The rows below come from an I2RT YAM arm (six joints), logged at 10 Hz.
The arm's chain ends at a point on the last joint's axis. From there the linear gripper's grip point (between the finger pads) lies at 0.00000 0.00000 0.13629 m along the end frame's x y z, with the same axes.
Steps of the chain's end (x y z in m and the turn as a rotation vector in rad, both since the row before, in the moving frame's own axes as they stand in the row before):
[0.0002 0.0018 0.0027 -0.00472 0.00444 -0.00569]
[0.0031 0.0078 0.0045 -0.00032 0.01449 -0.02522]
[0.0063 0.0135 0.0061 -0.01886 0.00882 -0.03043]
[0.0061 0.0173 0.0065 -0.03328 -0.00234 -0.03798]
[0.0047 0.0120 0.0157 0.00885 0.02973 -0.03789]
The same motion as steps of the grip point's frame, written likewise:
[0.0008 0.0024 0.0027 -0.00472 0.00444 -0.00569]
[0.0051 0.0078 0.0045 -0.00032 0.01449 -0.02522]
[0.0075 0.0161 0.0061 -0.01886 0.00882 -0.03043]
[0.0059 0.0218 0.0064 -0.03328 -0.00234 -0.03798]
[0.0087 0.0107 0.0156 0.00885 0.02973 -0.03789]

